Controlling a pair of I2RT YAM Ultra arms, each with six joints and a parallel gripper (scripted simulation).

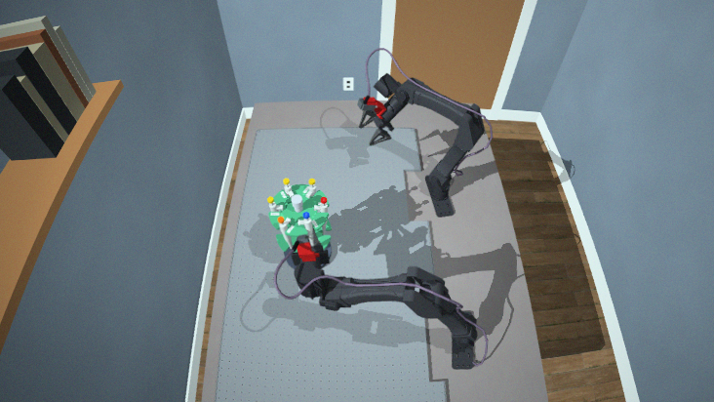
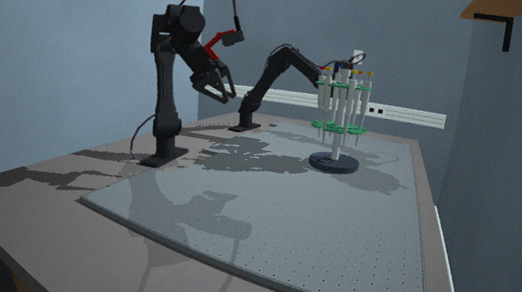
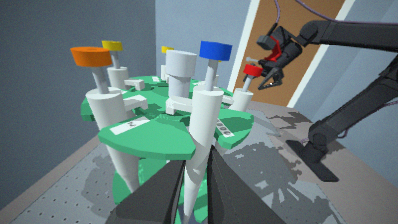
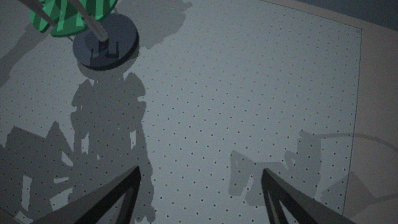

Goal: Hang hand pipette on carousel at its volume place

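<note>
My left hand is 3 cm above the white hand pipette and 1 cm short of it.
</note>
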